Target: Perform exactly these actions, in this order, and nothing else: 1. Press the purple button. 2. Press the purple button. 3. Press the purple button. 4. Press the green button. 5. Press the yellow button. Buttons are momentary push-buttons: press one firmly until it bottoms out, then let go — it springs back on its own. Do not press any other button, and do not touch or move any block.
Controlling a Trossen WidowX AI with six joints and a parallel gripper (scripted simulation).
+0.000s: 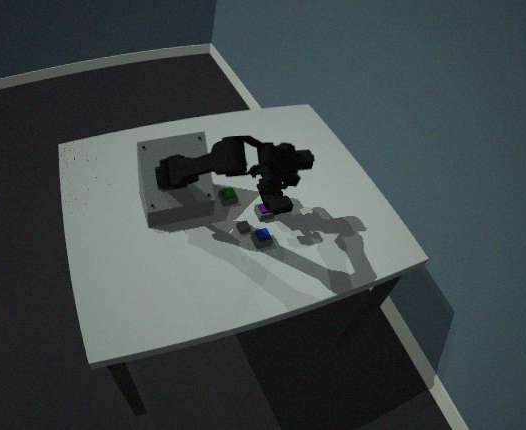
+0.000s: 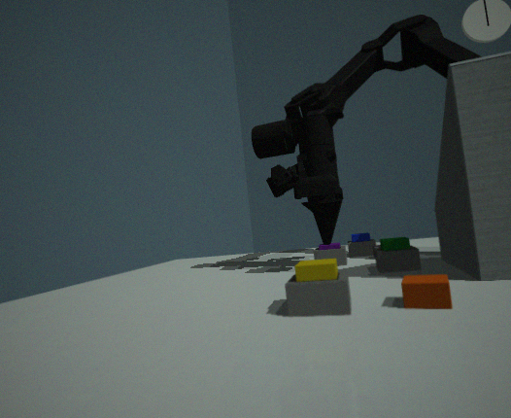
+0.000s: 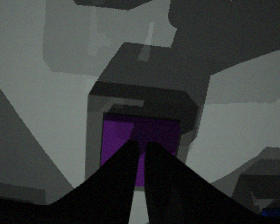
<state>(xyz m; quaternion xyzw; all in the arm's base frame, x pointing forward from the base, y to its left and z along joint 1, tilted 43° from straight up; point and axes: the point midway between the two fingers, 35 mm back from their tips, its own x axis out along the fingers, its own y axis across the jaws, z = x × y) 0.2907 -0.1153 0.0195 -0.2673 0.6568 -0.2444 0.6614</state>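
Now: gripper tip 10 mm above the purple button. Also, from my gripper tip: small grey block: 90 mm behind, 40 mm to the right, 20 mm below; then blue button: 50 mm behind, 100 mm to the right; then green button: 90 mm behind, 90 mm to the left.
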